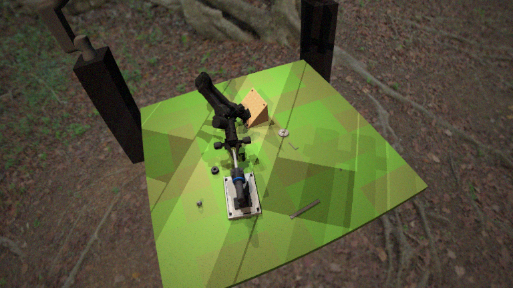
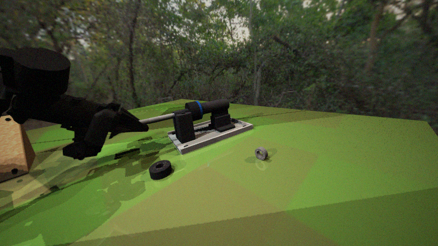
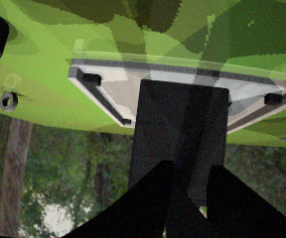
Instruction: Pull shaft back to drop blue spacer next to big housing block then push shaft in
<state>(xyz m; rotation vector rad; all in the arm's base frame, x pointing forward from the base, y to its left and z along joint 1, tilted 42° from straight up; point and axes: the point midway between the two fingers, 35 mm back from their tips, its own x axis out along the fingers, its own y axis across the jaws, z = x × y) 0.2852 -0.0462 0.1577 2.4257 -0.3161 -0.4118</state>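
Right now the grey shaft is 5 cm ahead of my gripper tip, 2 cm above it and 1 cm to the right of it. Also, from my gripper tip: black ring 11 cm to the right, 5 cm below, 1 cm behind; blue spacer 14 cm ahead, 2 cm to the right, 2 cm above.
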